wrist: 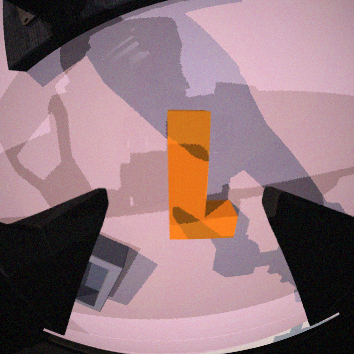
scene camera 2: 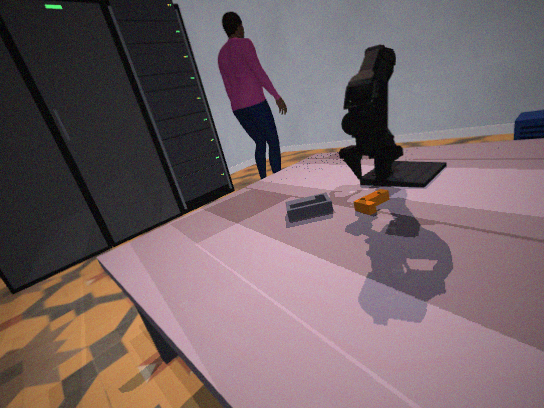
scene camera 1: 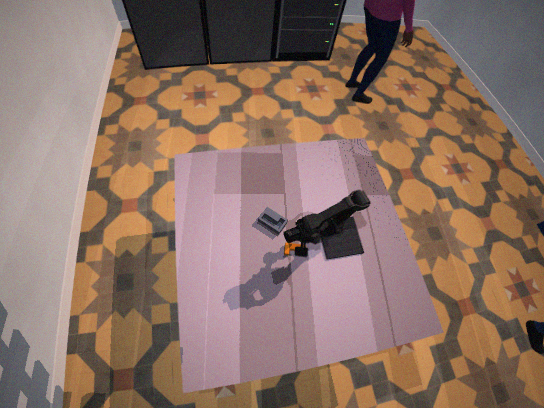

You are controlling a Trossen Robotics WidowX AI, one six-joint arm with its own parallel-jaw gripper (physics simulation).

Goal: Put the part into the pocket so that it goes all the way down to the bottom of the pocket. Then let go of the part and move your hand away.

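Places are measured from the arm's base along level axes (x ahead, y left, z up), in millimetres.
Pixels of known places: gripper, fingertip midpoint: (wrist: 186, 195) (scene camera 2: 371, 181) (scene camera 1: 299, 243); arm's base, origin of the base link: (scene camera 1: 332, 229).
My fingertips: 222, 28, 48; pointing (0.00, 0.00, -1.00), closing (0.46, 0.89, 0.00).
Ahead of a thing's pixels: the offset from my fingertips to its top centre, as dx, dy, dz. Level surfaces: height alone.
The orange L-shaped part {+20, +11, -41} (scene camera 1: 288, 248) (scene camera 2: 366, 205) (wrist: 188, 175) lies flat on the table. In the wrist view its long leg runs up the picture and its short foot points right at the lower end. The grey block with the pocket {+70, -187, -35} (scene camera 1: 280, 227) (scene camera 2: 310, 213) (wrist: 113, 250) stands apart from the part; in the wrist view the left finger hides some of it. The pocket shows as a dark recess in its top, without the part in it. My gripper (scene camera 1: 296, 243) (wrist: 186, 195) is open and empty above the part, with its fingers to either side of it in the wrist view.
The arm's dark base plate (scene camera 1: 345, 242) (scene camera 2: 417, 174) stands on the pink table {dz -72} (scene camera 1: 210, 325) (scene camera 2: 280, 280), close to the part. The arm's shadow falls across the table and part. Dark server cabinets (scene camera 1: 240, 30) (scene camera 2: 145, 110) and a person (scene camera 1: 382, 40) (scene camera 2: 245, 75) are beyond the table.
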